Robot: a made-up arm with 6 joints. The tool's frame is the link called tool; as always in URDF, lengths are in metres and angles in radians. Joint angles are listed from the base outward.
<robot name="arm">
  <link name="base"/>
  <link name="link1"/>
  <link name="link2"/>
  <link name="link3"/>
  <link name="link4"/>
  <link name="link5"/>
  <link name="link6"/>
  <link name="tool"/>
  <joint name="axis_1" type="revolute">
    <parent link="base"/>
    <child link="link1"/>
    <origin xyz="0 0 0.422" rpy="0 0 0"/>
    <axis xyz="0 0 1"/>
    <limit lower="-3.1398" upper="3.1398"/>
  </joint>
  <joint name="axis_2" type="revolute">
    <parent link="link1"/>
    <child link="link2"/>
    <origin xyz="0 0 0" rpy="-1.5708 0 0"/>
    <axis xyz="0 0 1"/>
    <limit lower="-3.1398" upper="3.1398"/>
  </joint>
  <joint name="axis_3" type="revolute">
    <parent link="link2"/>
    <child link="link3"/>
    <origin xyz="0 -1.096 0" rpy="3.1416 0 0"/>
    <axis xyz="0 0 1"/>
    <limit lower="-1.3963" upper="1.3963"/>
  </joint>
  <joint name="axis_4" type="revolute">
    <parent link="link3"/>
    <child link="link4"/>
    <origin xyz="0 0 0" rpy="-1.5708 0 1.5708"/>
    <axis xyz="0 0 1"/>
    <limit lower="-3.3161" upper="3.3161"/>
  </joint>
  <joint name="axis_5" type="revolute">
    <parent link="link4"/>
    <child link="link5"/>
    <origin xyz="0 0 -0.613" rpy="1.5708 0 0"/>
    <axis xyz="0 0 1"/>
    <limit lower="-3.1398" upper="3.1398"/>
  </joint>
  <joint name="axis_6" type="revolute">
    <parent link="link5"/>
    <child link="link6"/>
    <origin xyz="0 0 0.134" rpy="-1.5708 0 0"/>
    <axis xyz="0 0 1"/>
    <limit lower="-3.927" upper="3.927"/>
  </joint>
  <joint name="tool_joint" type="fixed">
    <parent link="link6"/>
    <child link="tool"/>
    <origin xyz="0 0 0" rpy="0 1.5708 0"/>
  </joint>
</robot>
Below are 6 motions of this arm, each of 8 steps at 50 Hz.
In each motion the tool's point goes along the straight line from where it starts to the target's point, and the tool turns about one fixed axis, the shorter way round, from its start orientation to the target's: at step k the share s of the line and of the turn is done. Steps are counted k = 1, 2, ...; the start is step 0. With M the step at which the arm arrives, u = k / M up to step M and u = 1 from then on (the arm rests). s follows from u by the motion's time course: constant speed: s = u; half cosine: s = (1 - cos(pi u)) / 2; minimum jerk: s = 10 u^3 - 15 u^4 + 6 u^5.
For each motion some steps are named. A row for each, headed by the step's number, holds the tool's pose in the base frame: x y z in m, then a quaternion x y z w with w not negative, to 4 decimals.
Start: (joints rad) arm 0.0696 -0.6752 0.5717 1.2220 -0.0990 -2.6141
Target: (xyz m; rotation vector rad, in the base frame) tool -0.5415 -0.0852 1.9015 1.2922 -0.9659 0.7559
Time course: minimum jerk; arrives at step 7
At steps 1, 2, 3, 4, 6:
1: -0.6032 -0.0880 1.8988 0.5628 -0.4414 0.3566 0.6010
2: -0.5955 -0.0876 1.8991 0.5630 -0.4390 0.3533 0.6045
3: -0.5814 -0.0870 1.8997 0.5634 -0.4345 0.3473 0.6110
4: -0.5647 -0.0863 1.9005 0.5637 -0.4291 0.3400 0.6185
6: -0.5430 -0.0853 1.9014 0.5640 -0.4220 0.3306 0.6281

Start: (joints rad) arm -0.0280 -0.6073 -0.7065 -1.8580 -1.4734 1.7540
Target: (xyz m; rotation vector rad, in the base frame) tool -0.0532 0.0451 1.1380 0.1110 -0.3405 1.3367
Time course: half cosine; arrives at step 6
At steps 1, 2, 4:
1: -0.0288 0.0392 1.1337 0.0680 -0.1231 0.6386 0.7566
2: -0.0336 0.0403 1.1346 0.0647 -0.1298 0.6343 0.7594
4: -0.0467 0.0435 1.1369 0.0557 -0.1479 0.6224 0.7666

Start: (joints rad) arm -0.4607 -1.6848 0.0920 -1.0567 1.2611 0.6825
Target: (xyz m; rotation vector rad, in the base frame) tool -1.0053 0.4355 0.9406 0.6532 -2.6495 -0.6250
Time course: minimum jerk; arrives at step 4
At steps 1, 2, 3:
1: -1.0137 0.4306 0.9232 0.2365 -0.9344 -0.2110 0.1625
2: -1.0100 0.4328 0.9309 0.2336 -0.9336 -0.2150 0.1659
3: -1.0063 0.4349 0.9386 0.2307 -0.9328 -0.2190 0.1693

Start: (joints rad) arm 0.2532 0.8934 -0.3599 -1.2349 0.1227 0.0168
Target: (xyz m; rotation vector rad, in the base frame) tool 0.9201 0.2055 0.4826 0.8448 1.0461 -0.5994
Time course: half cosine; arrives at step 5
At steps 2, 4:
2: 0.9114 0.1947 0.4855 0.3834 0.4869 -0.2736 0.7356
4: 0.9188 0.2039 0.4830 0.3850 0.4785 -0.2734 0.7403

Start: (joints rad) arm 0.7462 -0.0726 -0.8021 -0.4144 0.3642 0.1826
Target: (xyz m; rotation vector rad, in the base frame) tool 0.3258 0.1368 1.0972 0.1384 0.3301 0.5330
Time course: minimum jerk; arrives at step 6
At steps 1, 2, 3, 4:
1: 0.3338 0.1416 1.0674 0.0151 0.2042 0.2707 0.9406
2: 0.3323 0.1407 1.0728 0.0247 0.1967 0.2692 0.9425
3: 0.3299 0.1393 1.0818 0.0406 0.1841 0.2667 0.9452
4: 0.3275 0.1378 1.0907 0.0565 0.1714 0.2640 0.9475

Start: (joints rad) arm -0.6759 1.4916 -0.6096 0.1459 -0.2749 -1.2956
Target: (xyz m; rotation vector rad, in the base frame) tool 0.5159 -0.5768 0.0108 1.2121 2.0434 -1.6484
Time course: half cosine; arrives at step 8
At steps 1, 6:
1: 0.5397 -0.6024 -0.0284 0.4340 0.6675 -0.5898 0.1353
6: 0.5195 -0.5807 0.0048 0.4187 0.6961 -0.5694 0.1263

